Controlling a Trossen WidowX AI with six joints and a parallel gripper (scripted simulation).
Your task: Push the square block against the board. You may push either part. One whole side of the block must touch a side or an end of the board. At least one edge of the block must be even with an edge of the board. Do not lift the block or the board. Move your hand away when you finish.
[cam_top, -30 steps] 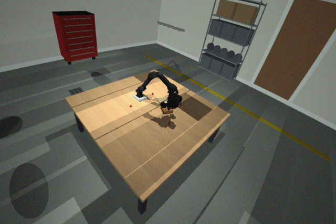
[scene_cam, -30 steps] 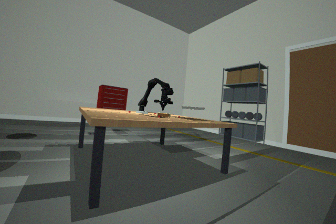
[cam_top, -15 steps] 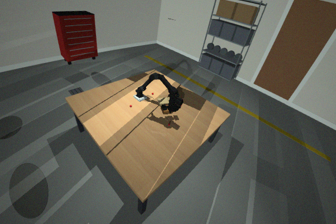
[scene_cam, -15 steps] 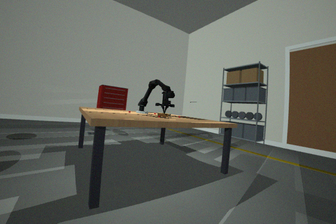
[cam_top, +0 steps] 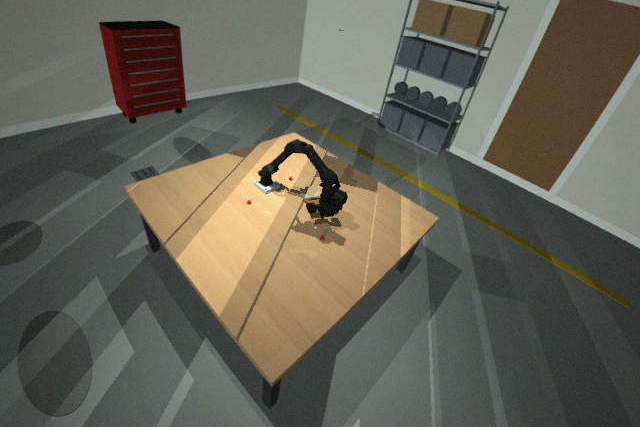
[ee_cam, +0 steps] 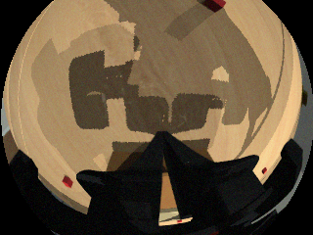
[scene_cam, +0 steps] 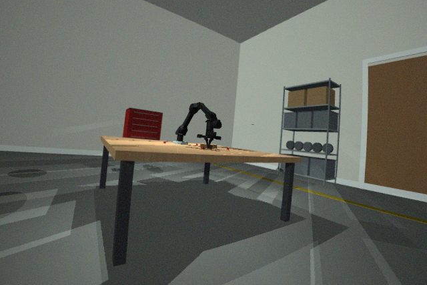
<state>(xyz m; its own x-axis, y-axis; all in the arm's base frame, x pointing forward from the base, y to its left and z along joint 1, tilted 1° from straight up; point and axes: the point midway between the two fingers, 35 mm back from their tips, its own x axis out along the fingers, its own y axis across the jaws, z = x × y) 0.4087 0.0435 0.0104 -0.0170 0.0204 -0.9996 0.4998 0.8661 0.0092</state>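
The square block is 60 mm behind my gripper tip, 40 mm to the left of it and 10 mm above it. The rest, counted from my gripper tip: board 170 mm behind, 120 mm to the left, 10 mm above.
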